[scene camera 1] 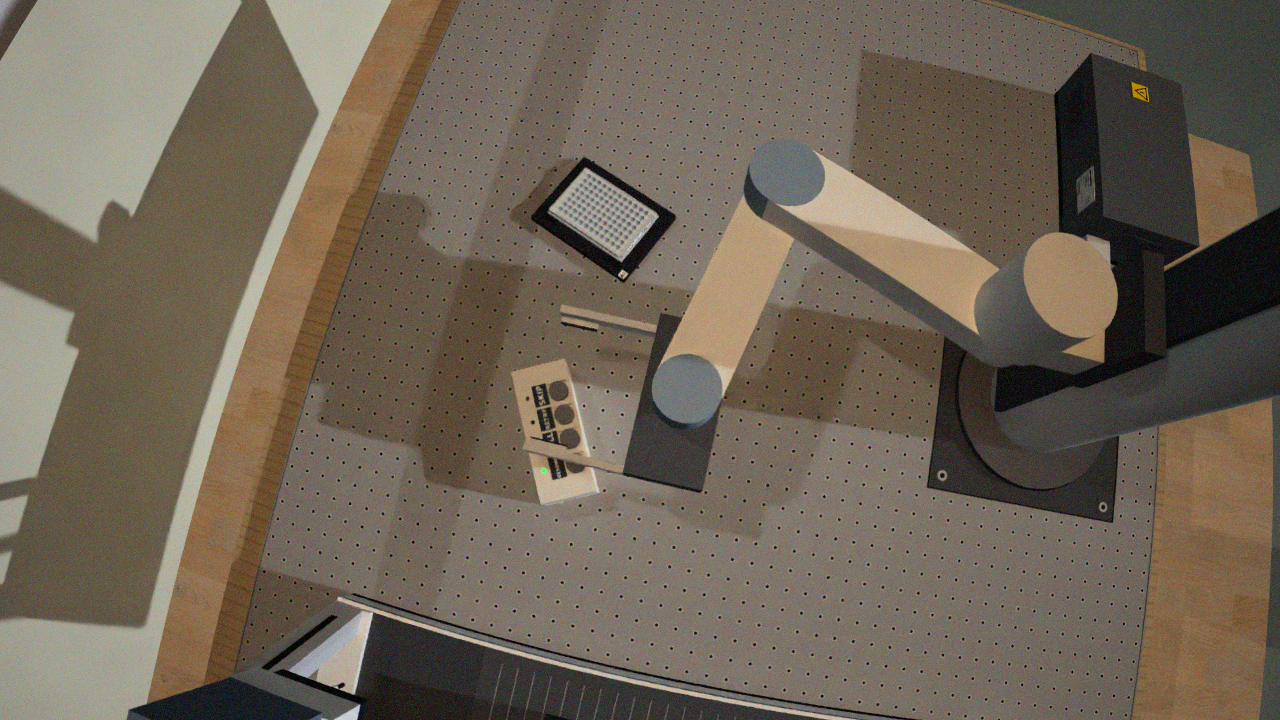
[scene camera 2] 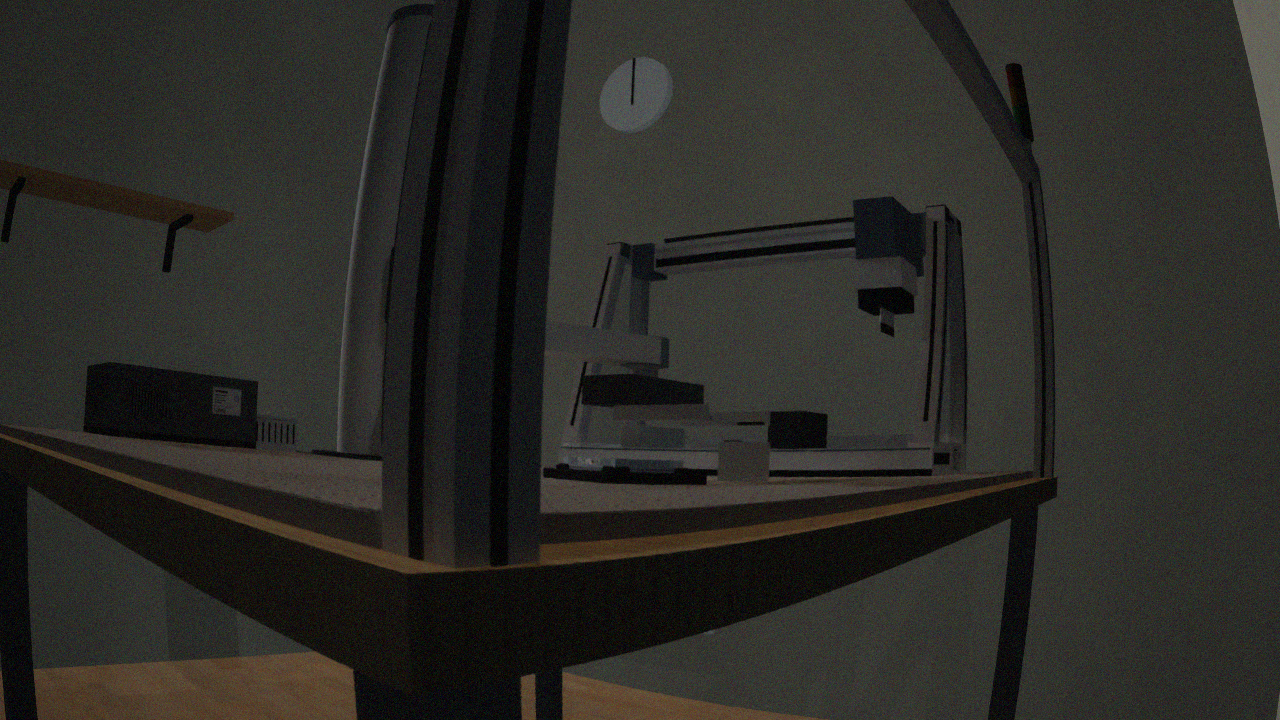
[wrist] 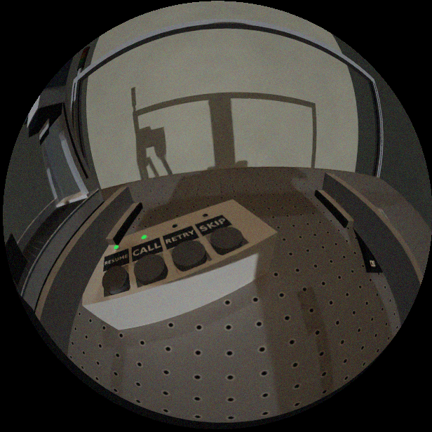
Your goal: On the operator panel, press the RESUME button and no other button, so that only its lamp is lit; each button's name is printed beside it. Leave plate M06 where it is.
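Frame: origin at the arm's base, x back, y down, z right, level; metres.
Seen in the pictures: gripper, fingertip midpoint: (scene camera 1: 543, 377) (scene camera 2: 740, 415); arm's base, link origin: (scene camera 1: 1029, 402).
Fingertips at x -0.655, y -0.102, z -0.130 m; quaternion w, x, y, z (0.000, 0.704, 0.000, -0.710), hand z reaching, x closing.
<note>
Offsets run from my fingertips to a thing's top centre. "*": to the spot under its first point. Level surfaces: height alone.
The cream operator panel {dx +0.019, dy +0.033, dz -0.054 m} (scene camera 1: 586, 483) (scene camera 2: 742, 462) (wrist: 175, 295) has four dark round buttons: RESUME (wrist: 115, 280), CALL (wrist: 151, 270), RETRY (wrist: 189, 254) and SKIP (wrist: 227, 241). The RESUME lamp {dx +0.021, dy +0.036, dz -0.104 m} (scene camera 1: 543, 470) (wrist: 116, 247) and the CALL lamp (wrist: 144, 237) are lit green. The RETRY lamp (wrist: 174, 226) and SKIP lamp (wrist: 205, 215) are dark. My gripper (scene camera 1: 545, 378) (wrist: 229, 185) is open and empty. One finger stands over the panel's CALL and RESUME end, partly hiding it in scene camera 1; the other is beyond the SKIP end. A white well plate {dx +0.005, dy +0.063, dz +0.254 m} (scene camera 1: 603, 214) sits in a black holder {dx +0.005, dy +0.071, dz +0.254 m} (scene camera 1: 551, 228).
The perforated board {dy +0.089 m} (scene camera 1: 805, 573) carries everything. A dark control box (scene camera 1: 1127, 152) (scene camera 2: 161, 407) stands near the arm's base plate (scene camera 1: 957, 497). A framed gantry machine {* dx -0.154, dy -0.066, dz -0.353 m} (scene camera 1: 322, 644) (scene camera 2: 944, 358) stands on the panel's far side from the plate. An upright post {* dx -0.389, dy +0.007, dz +0.850 m} (scene camera 2: 474, 268) crosses scene camera 2.
</note>
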